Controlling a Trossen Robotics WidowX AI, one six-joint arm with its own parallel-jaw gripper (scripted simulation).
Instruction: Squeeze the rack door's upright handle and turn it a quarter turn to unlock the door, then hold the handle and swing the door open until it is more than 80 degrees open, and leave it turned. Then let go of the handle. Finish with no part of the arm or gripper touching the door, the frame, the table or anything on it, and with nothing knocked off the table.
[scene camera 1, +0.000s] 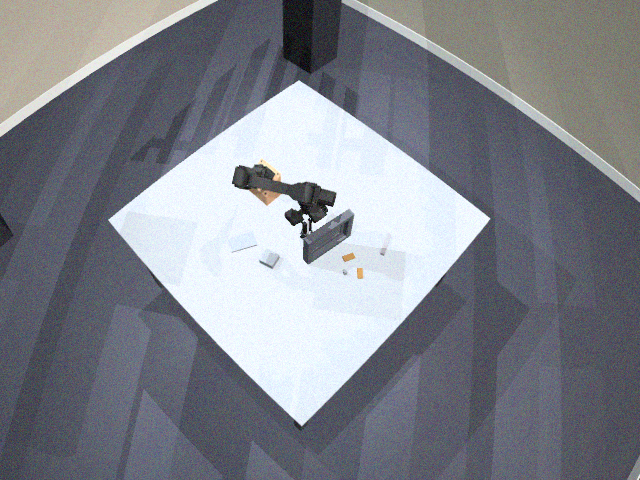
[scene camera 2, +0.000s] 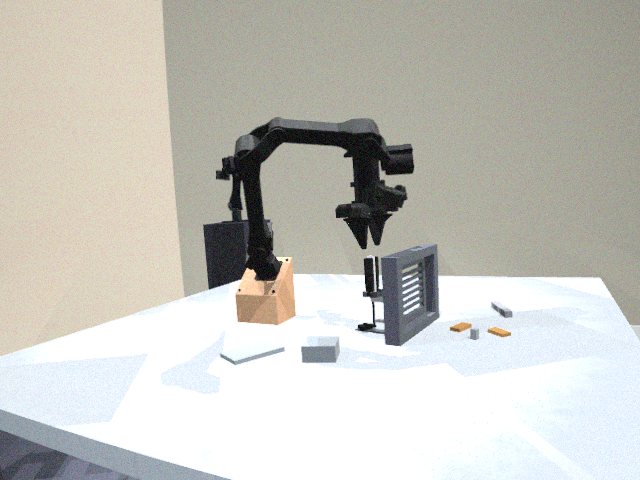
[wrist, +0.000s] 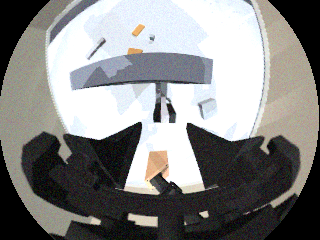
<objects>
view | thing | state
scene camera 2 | my gripper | -
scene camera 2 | slatted door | -
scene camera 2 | flat grey plate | -
</objects>
